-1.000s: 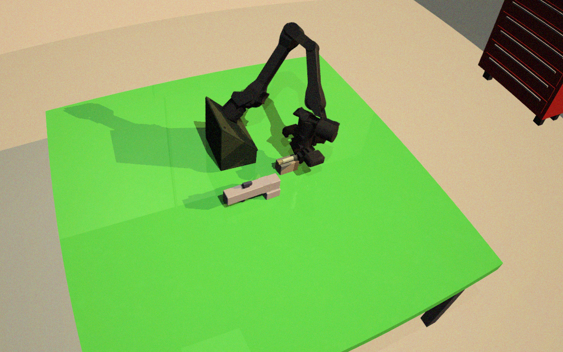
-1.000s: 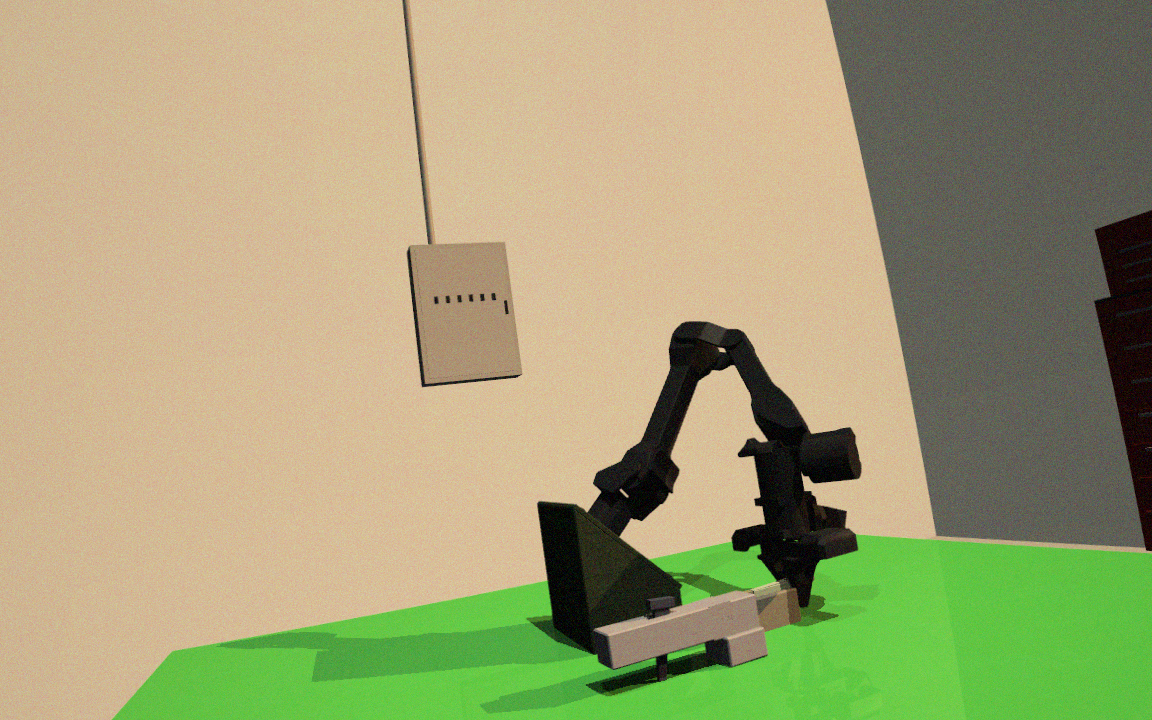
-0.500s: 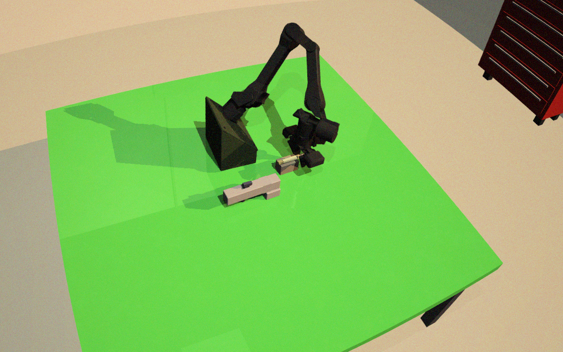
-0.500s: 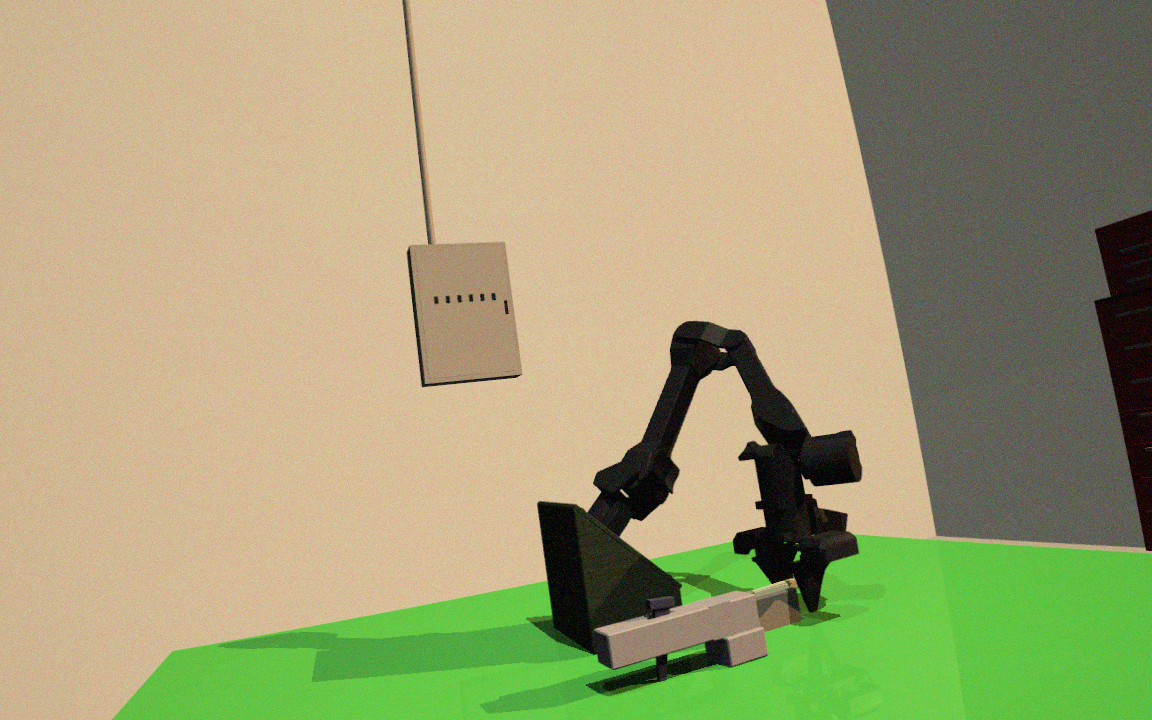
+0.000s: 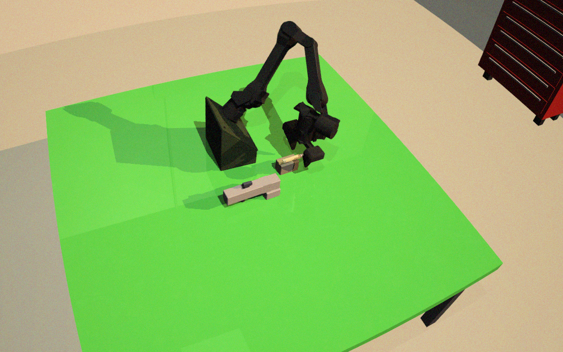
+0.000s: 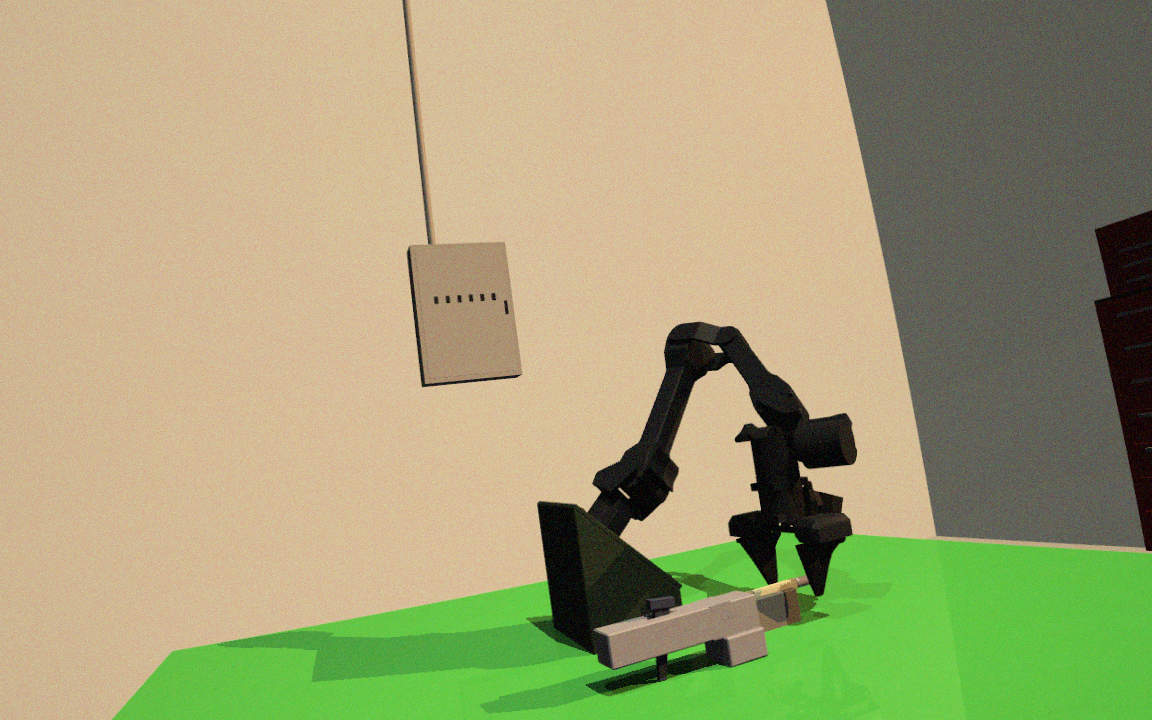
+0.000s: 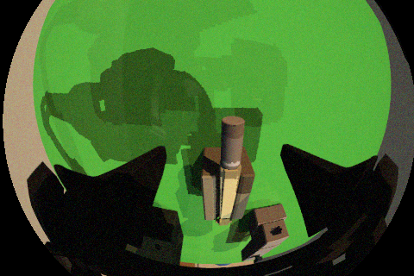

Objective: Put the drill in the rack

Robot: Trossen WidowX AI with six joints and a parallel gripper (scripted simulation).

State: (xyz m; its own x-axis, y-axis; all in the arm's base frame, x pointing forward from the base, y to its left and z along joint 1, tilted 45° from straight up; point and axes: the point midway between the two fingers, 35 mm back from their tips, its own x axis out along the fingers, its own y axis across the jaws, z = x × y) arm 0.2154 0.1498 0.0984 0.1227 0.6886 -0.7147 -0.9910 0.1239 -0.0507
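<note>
Now: the drill 40 mm to the right of my gripper tip and 10 mm above it. The rest, counted from my gripper tip: grey block (220 mm to the right, 70 mm ahead, 10 mm above); then dark key (240 mm to the right, 60 mm ahead, 20 mm above); then brown rack (50 mm to the right, 10 mm below).
</note>
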